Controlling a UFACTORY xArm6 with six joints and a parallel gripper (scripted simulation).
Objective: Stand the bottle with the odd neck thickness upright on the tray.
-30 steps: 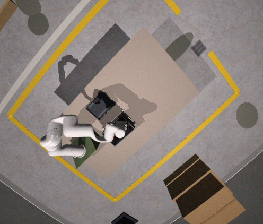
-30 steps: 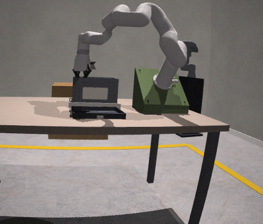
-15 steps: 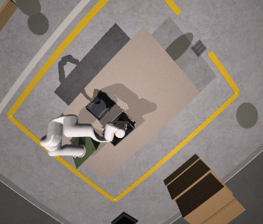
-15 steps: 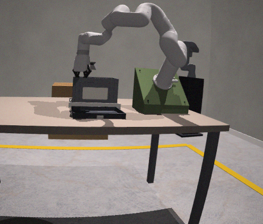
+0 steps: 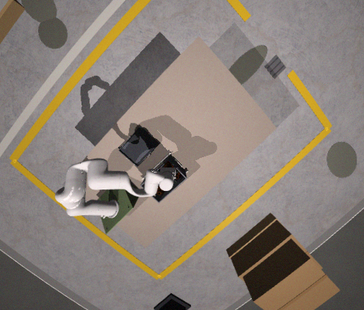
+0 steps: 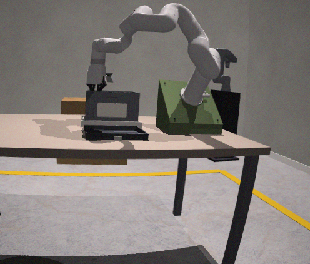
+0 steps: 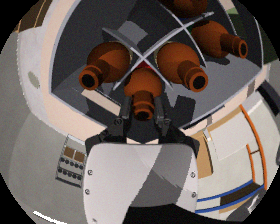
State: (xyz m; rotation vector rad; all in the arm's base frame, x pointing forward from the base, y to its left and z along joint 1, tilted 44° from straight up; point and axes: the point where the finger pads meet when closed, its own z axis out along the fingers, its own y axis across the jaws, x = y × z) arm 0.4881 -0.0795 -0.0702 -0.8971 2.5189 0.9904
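My gripper is now 180 mm past the glass bottle, 70 mm to the left of it and 70 mm above it. Round my hand: dark crate 90 mm behind, 70 mm below, 30 mm to the right; then flat dark tray 260 mm to the left, 150 mm below, 50 mm behind.
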